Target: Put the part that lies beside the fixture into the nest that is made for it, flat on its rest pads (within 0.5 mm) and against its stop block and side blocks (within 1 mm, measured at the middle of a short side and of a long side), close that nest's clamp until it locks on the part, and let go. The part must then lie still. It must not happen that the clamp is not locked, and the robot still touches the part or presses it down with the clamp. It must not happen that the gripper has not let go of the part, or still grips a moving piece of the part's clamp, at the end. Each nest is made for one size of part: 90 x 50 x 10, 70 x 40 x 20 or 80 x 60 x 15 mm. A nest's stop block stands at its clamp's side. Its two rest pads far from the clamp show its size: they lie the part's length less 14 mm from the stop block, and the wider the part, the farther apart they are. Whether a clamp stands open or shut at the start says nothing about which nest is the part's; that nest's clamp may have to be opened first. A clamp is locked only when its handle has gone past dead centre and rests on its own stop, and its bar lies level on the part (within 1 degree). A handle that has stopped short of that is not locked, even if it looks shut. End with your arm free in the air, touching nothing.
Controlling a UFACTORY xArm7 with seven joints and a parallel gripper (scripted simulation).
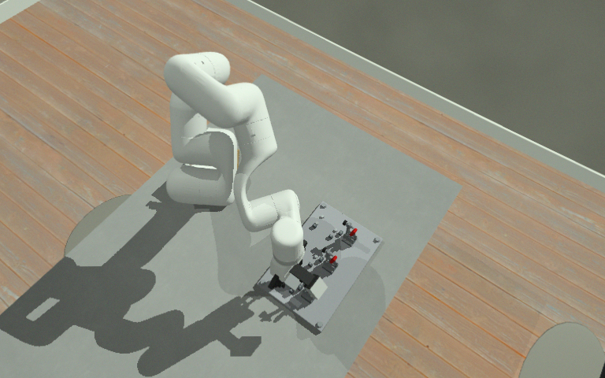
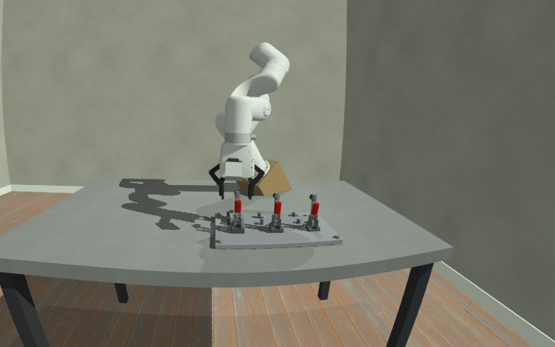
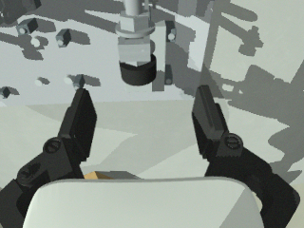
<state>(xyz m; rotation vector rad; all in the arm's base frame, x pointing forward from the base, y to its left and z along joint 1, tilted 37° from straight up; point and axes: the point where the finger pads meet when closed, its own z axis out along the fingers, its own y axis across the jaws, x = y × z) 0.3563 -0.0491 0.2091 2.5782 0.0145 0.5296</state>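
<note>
The part lies 70 mm below my hand. The rest, counted from my hand: fixture plate (110 mm to the left, 90 mm below, 50 mm ahead).
</note>
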